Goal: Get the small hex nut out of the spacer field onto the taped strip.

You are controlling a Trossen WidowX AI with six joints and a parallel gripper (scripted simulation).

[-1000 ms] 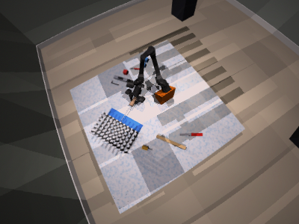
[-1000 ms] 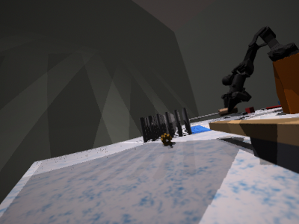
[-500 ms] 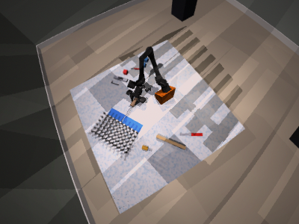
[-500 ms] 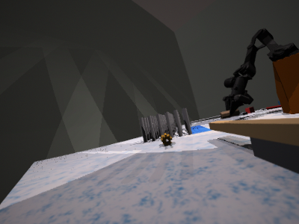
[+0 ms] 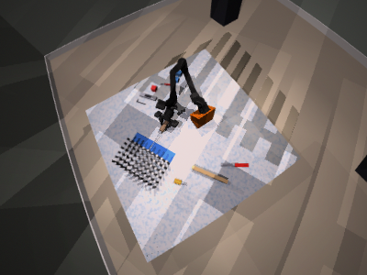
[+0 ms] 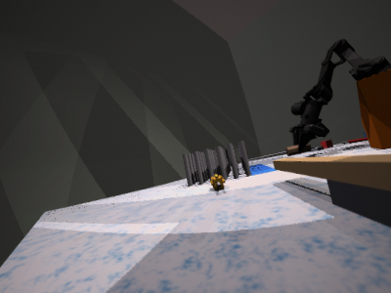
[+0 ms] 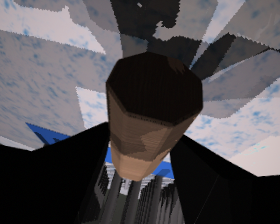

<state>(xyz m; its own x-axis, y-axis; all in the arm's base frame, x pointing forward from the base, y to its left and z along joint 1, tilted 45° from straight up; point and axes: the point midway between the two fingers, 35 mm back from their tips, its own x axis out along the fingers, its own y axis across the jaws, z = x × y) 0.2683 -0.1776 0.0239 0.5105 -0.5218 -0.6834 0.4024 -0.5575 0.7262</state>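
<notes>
The blue taped strip is 16 cm ahead of my gripper tip, 7 cm to the left of it and 4 cm below it. Round my gripper tip: yellow knobbly object (40 cm to the left, 15 cm ahead, 2 cm below); then red cube (37 cm to the right, 14 cm behind, 2 cm below); then grey bar (34 cm to the right, 6 cm behind, 2 cm below).
</notes>
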